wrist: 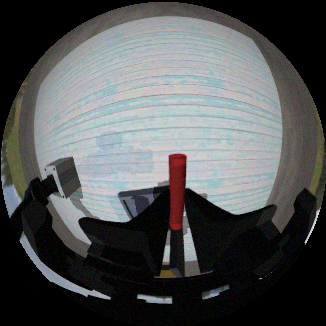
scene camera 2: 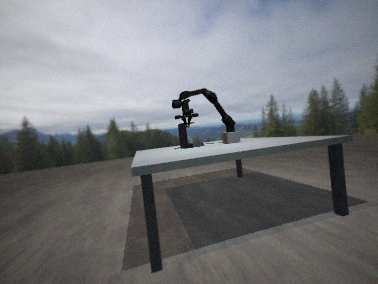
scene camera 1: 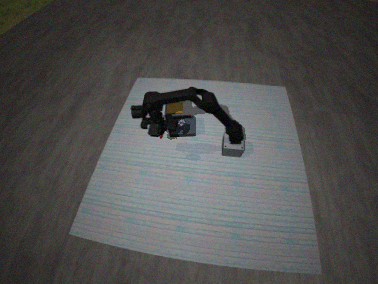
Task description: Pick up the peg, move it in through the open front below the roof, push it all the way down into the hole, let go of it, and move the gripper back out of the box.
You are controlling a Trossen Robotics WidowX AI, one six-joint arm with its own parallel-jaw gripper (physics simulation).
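Pixels of known places: gripper, fingertip midpoint: (wrist: pixel 176 192) (scene camera 2: pixel 187 126); arm's base, origin of the base link: (wrist: pixel 52 182) (scene camera 2: pixel 230 131) (scene camera 1: pixel 235 139).
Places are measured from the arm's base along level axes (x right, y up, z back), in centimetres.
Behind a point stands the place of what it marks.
Note:
The red peg (scene camera 1: pixel 161 136) {x -3.8, y 8.9, z -41.6 cm} (wrist: pixel 177 192) {x -1.6, y 9.1, z -41.6 cm} stands out lengthwise from between the fingertips in the wrist view. My gripper (scene camera 1: pixel 161 131) {x -1.0, y 8.1, z -41.4 cm} (scene camera 2: pixel 188 123) {x -1.0, y 8.1, z -41.4 cm} (wrist: pixel 176 192) {x -1.0, y 8.1, z -41.4 cm} is shut on it and holds it well above the table. The dark box (scene camera 1: pixel 192 129) {x 14.0, y -9.1, z -25.7 cm} (scene camera 2: pixel 183 136) {x 13.9, y 0.7, z -40.8 cm} (wrist: pixel 145 191) {x 8.6, y -8.0, z -32.7 cm} stands on the table, partly behind the gripper in scene view 1. Its yellow panel (scene camera 1: pixel 174 108) {x 13.1, y 12.6, z -35.3 cm} (wrist: pixel 167 273) {x 12.5, y 12.6, z -38.8 cm} shows past the arm. A small light piece with the hole, inside the box, is blurred, and the fingers partly cover the box in the wrist view.
The arm's grey base block (scene camera 1: pixel 233 148) {x -5.9, y -0.4, z -1.6 cm} (scene camera 2: pixel 231 137) {x -5.9, y -4.8, z -4.1 cm} (wrist: pixel 65 176) {x -0.3, y -3.8, z -6.8 cm} stands on the pale striped table (scene camera 1: pixel 195 210) {x -38.4, y -9.9, z -23.1 cm} (scene camera 2: pixel 240 150) {x -57.9, y -9.8, z -36.0 cm} (wrist: pixel 160 75) {x -20.2, y -9.8, z -41.8 cm}, to the right of the box in scene view 1. The arm arches from it over the box area.

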